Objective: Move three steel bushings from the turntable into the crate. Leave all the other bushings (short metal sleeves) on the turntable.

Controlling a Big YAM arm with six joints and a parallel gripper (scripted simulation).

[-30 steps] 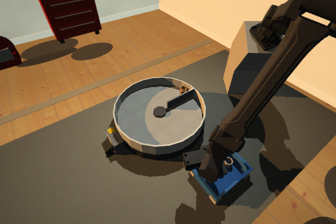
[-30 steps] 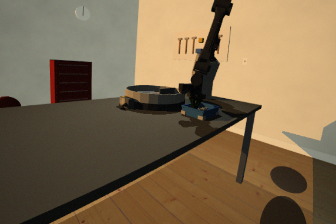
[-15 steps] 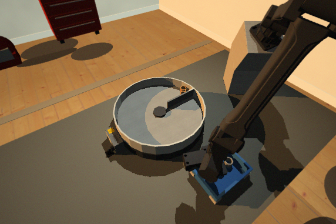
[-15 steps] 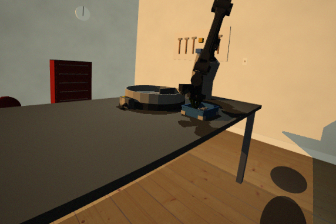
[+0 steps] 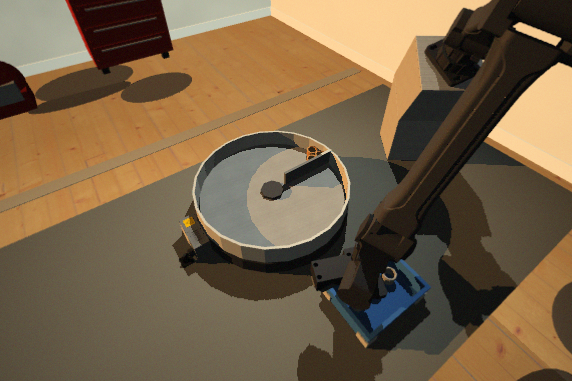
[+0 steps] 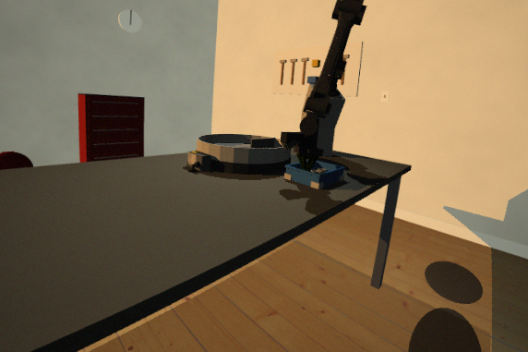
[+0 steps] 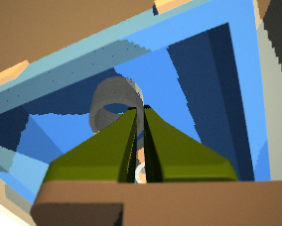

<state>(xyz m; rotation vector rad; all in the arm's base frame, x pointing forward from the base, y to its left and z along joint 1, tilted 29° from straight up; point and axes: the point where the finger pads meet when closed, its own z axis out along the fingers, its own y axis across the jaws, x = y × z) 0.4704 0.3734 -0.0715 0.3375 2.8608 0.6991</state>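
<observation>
Now: hand 4 cm past the blue crate and 1 cm above it. The rest, counted from my hand: round turntable (33 cm to the right, 7 cm ahead, 2 cm above).
</observation>
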